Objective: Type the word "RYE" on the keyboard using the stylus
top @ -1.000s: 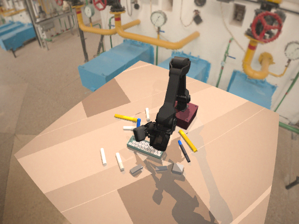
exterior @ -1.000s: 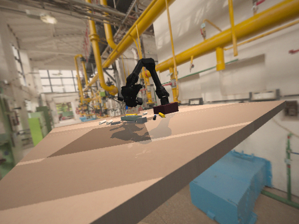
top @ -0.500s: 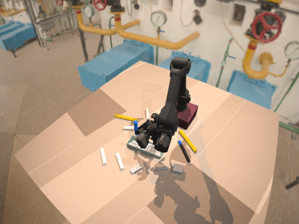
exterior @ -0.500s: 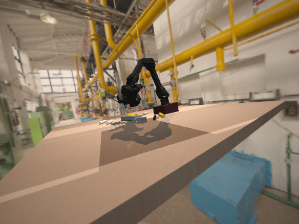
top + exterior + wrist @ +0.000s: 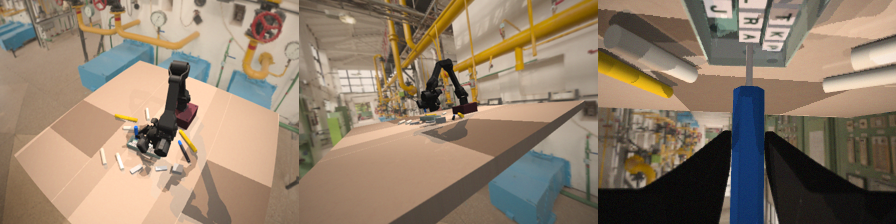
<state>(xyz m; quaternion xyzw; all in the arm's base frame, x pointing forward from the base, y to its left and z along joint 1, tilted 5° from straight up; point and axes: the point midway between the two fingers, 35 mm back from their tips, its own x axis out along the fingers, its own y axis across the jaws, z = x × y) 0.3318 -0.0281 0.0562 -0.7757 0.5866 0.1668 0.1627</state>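
Right now my gripper tip is 10 mm past the grey block, 260 mm to the right of it and 70 mm above it. Round my gripper tip: blue stylus 10 mm below.
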